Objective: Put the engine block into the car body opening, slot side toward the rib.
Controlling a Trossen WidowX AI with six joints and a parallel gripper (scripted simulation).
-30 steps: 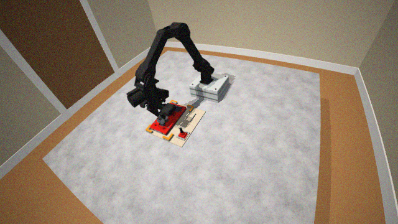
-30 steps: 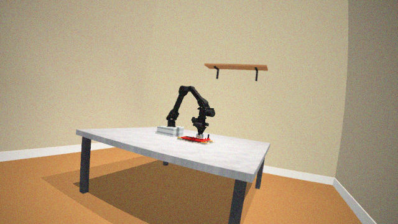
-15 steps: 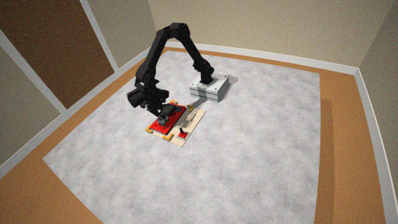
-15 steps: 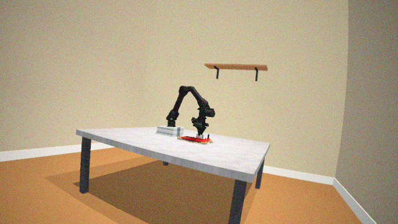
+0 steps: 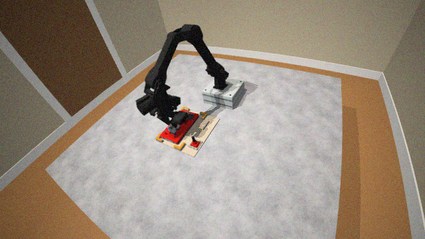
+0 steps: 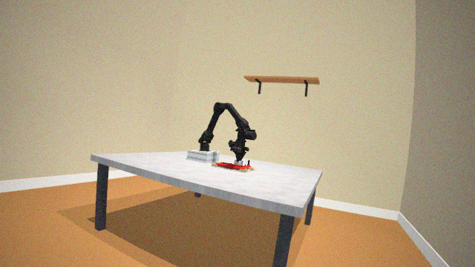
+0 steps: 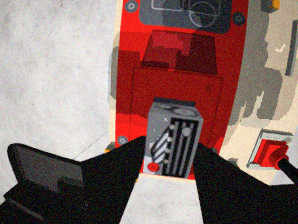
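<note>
My gripper tip is now 4 cm past the tan base plate, 4 cm above it and 3 cm to the right of it. Also, from my gripper tip: grey engine block 1 cm below.
</note>
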